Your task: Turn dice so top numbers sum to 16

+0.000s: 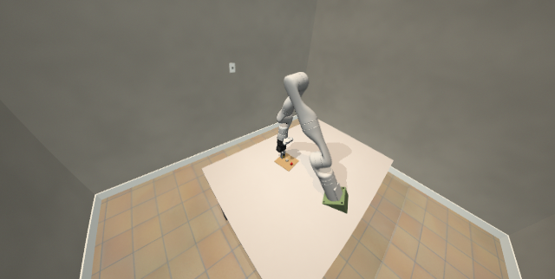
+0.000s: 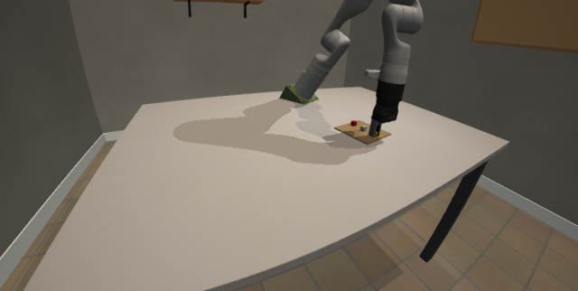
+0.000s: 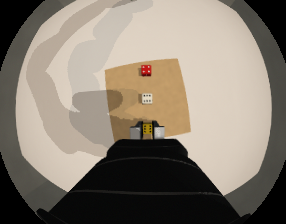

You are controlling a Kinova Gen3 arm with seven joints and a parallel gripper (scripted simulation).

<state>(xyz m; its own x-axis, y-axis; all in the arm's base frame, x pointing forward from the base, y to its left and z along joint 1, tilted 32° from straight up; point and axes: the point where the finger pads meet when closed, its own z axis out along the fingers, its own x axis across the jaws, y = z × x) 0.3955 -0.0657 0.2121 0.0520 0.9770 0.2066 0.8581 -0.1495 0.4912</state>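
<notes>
Now: hand 1 cm above the yellow die. From my hand the other things lie so: white die 5 cm behind, 1 cm below; tan mat 5 cm behind, 2 cm below; red die 10 cm behind, 1 cm to the left, 1 cm below.
</notes>
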